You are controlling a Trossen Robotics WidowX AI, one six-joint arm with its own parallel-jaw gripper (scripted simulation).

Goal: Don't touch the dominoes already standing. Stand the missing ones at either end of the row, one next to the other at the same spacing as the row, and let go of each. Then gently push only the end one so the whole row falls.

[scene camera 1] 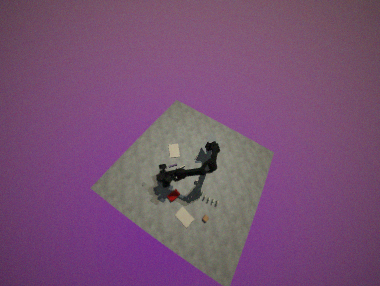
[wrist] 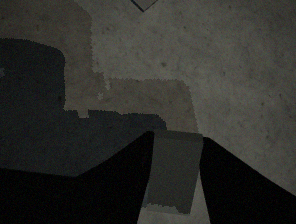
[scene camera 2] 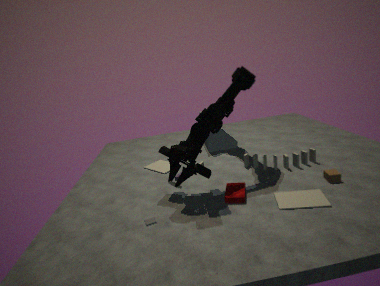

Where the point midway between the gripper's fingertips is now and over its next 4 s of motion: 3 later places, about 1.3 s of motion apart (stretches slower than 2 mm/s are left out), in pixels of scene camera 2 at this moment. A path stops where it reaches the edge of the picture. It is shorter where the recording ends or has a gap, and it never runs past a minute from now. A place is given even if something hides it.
My gripper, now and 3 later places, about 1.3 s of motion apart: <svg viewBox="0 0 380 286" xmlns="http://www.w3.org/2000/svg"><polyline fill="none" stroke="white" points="172,184 182,172 193,160 194,175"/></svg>
